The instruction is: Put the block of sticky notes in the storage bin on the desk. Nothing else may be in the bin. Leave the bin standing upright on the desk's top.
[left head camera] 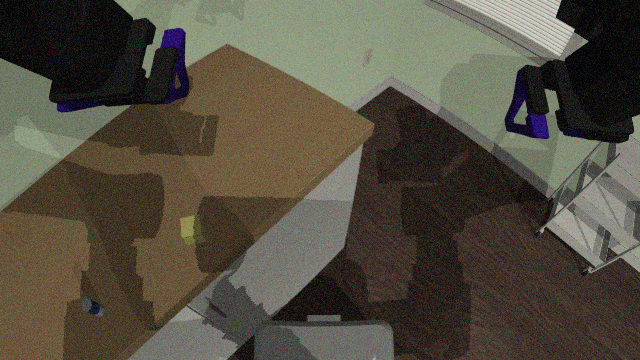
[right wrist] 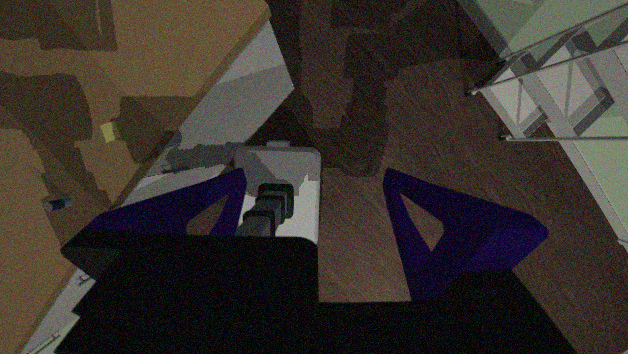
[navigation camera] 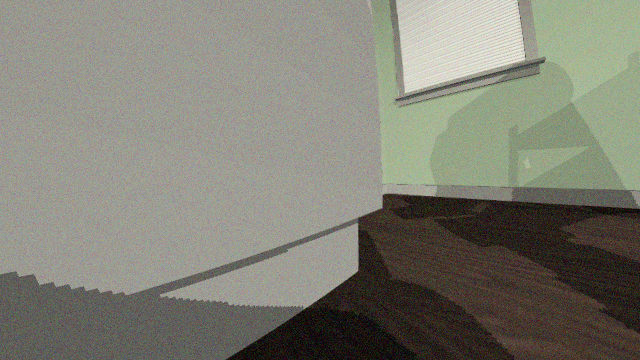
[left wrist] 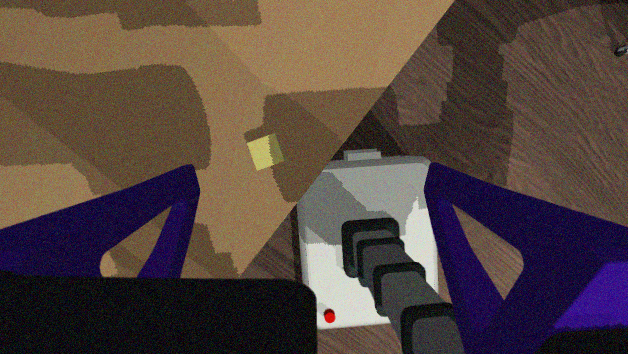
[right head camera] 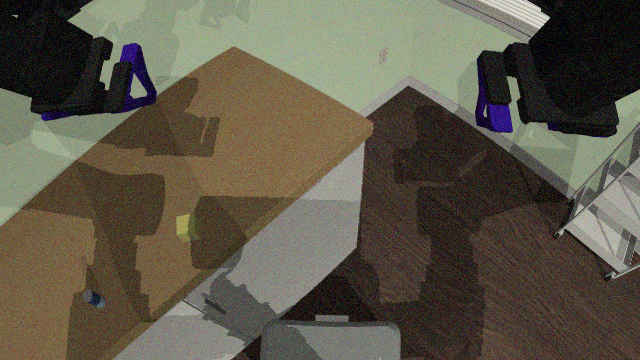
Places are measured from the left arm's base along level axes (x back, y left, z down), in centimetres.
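Pixels of known places: left gripper, fingertip midpoint: (left head camera: 150, 93) (left wrist: 311, 176) (right head camera: 125, 101); right gripper, fingertip midpoint: (left head camera: 536, 127) (right wrist: 314, 175) (right head camera: 514, 121).
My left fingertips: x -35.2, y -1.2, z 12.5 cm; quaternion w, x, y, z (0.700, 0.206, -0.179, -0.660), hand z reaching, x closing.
Behind a point stands the place of what it marks.
The block of sticky notes (left head camera: 187, 227) @[x -36.4, y 5.4, z 46.5 cm] (right head camera: 183, 225) @[x -36.4, y 5.2, z 46.6 cm] (left wrist: 263, 152) @[x -36.8, y 5.1, z 46.5 cm] (right wrist: 108, 132) @[x -36.6, y 5.4, z 46.5 cm] is a small yellow block on the brown wooden top (left head camera: 270, 130) @[x -63.8, y -8.6, z 50.0 cm] (right head camera: 280, 130) @[x -63.9, y -11.4, z 50.0 cm] (left wrist: 320, 45) @[x -52.7, y -4.5, z 50.0 cm] (right wrist: 190, 45) @[x -57.4, y -14.5, z 50.0 cm] of a white cabinet, partly in shadow. My left gripper (left head camera: 142, 92) @[x -35.2, y -1.2, z 12.5 cm] (right head camera: 102, 97) @[x -35.2, y -1.2, z 12.5 cm] (left wrist: 311, 176) @[x -35.2, y -1.2, z 12.5 cm] is open and empty, high above the top's far edge in the head views. My right gripper (left head camera: 554, 117) @[x -32.9, y -44.8, z 14.3 cm] (right head camera: 515, 105) @[x -32.9, y -44.8, z 14.3 cm] (right wrist: 314, 175) @[x -32.9, y -44.8, z 14.3 cm] is open and empty, at the right of the head views, off to the side of the wooden top. The storage bin does not show in these views.
A small blue and silver cylinder (left head camera: 93, 307) @[x -17.1, y 23.7, z 46.0 cm] (right head camera: 94, 298) @[x -17.2, y 23.7, z 46.1 cm] (right wrist: 57, 204) @[x -17.6, y 23.7, z 46.5 cm] lies on the wooden top. The cabinet's white side (navigation camera: 200, 125) @[x -46.3, y -12.2, z 114.3 cm] fills the left of the navigation view. A wheeled shelf cart (left head camera: 575, 242) @[x -58.8, y -164.5, z 123.0 cm] (right head camera: 595, 245) @[x -59.2, y -164.0, z 123.4 cm] stands at right. My white base (left head camera: 325, 345) @[x -22.0, y -22.9, z 115.0 cm] (right head camera: 332, 345) @[x -22.2, y -23.3, z 115.0 cm] is close to the cabinet.
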